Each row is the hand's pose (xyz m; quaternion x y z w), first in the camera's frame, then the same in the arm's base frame.
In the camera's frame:
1: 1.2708 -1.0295 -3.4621 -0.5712 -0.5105 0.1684 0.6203
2: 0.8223 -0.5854 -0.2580 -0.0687 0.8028 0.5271 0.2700
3: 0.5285 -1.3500 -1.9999 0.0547 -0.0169 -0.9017 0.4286
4: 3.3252 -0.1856 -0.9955 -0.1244 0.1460 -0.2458 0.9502
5: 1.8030 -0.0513 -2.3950 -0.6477 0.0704 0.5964 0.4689
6: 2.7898 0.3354 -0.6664 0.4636 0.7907 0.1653 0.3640
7: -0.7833 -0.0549 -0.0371 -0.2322 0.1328 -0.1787 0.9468
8: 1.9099 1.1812 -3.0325 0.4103 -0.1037 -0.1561 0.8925
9: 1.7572 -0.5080 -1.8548 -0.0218 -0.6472 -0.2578 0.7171
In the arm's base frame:
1: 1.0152 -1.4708 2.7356 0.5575 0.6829 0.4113 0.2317
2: -1.0041 -0.0696 0.5853 -0.4426 0.2178 0.0267 0.8694
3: 0.1923 -1.4065 1.2829 0.7424 -0.5250 -0.4067 0.0885
4: -1.6523 0.4729 3.0860 0.0281 -0.7849 -0.3475 0.5123
5: 0.2792 -0.1199 2.6260 -0.8774 -0.2132 -0.3558 0.2410
6: -1.4205 0.9769 2.4871 0.0984 0.0161 0.3173 0.9431
7: -0.1083 0.2294 -0.8347 -0.0802 -0.7658 -0.4085 0.4902
8: 1.1566 0.8307 3.1392 0.1740 -0.8935 0.2034 0.3606
9: -0.2726 -0.3723 2.2596 -0.0331 0.9553 0.1163 0.2697

